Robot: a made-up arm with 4 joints. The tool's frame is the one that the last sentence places.
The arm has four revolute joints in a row. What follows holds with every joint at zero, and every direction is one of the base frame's. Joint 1 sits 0.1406 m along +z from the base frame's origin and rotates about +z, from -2.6 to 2.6 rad. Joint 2 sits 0.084 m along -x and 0.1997 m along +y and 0.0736 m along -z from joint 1 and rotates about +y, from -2.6 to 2.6 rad. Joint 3 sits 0.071 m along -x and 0.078 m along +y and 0.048 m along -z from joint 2 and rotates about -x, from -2.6 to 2.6 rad. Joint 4 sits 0.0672 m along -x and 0.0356 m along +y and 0.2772 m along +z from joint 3 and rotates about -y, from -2.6 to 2.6 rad. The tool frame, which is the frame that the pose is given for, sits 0.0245 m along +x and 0.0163 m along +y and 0.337 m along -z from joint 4; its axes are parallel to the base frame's.
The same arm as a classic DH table. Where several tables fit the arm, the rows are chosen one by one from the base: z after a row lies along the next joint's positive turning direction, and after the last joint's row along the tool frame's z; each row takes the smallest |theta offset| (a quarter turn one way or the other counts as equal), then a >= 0, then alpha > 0; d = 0 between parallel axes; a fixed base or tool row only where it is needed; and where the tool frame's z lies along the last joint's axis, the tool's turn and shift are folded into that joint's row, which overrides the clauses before.
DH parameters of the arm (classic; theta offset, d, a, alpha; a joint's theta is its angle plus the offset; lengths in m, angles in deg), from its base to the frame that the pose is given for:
joint 1: 0.00 0.0670 -0.0840 -90.00
joint 2: 90.00 0.2777 0.0480 -90.00
joint 3: 0.00 0.1382 -0.2772 -90.00
joint 4: 90.00 -0.0519 0.0245 -90.00
tool (fixed): 0.00 -0.3370 0.0000 0.00
Joint limits (deg, base to tool): -148.97..148.97 -148.97..148.97 -148.97..148.97 -148.97..148.97

